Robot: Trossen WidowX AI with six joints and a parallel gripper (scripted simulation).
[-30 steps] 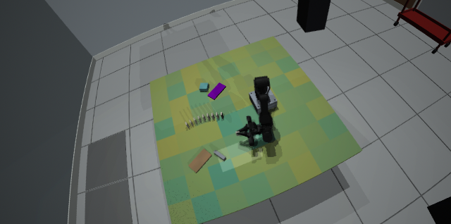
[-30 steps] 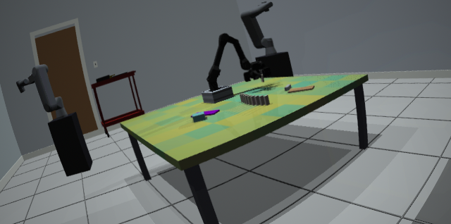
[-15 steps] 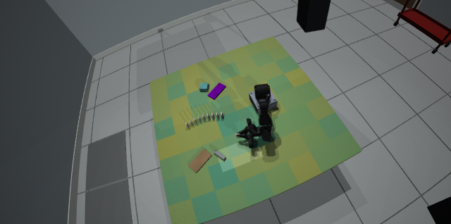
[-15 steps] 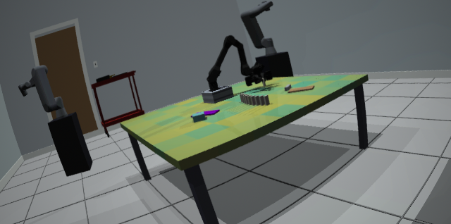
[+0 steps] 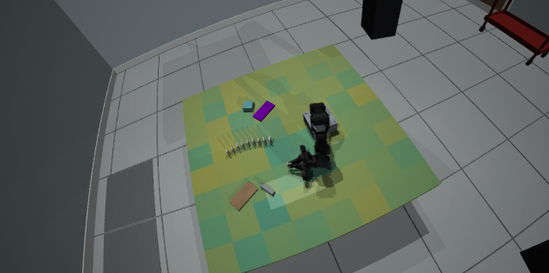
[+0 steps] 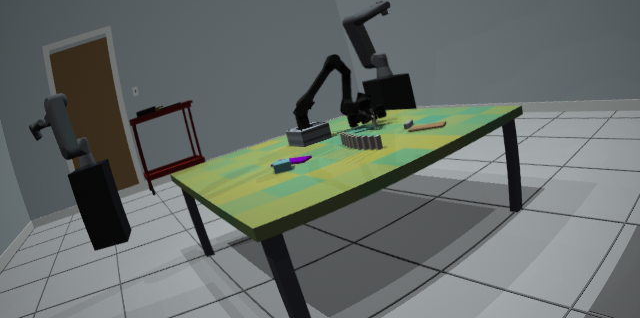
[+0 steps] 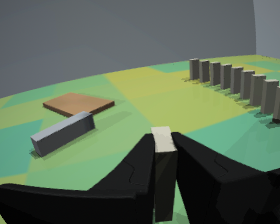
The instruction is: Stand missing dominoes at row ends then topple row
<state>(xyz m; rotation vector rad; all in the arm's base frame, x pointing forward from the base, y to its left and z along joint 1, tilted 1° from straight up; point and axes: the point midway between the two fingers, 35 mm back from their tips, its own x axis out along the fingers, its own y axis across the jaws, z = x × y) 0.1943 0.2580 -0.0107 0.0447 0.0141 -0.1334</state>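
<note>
Right now the grey piece is 14 cm ahead of my gripper tip, 10 cm to the left of it and 5 cm below it. From my gripper tip the other things lie so: teal block 50 cm to the right, 19 cm ahead, 5 cm below; then flat purple piece 44 cm to the right, 9 cm ahead, 6 cm below; then flat brown board 27 cm ahead, 11 cm to the left, 6 cm below.
</note>
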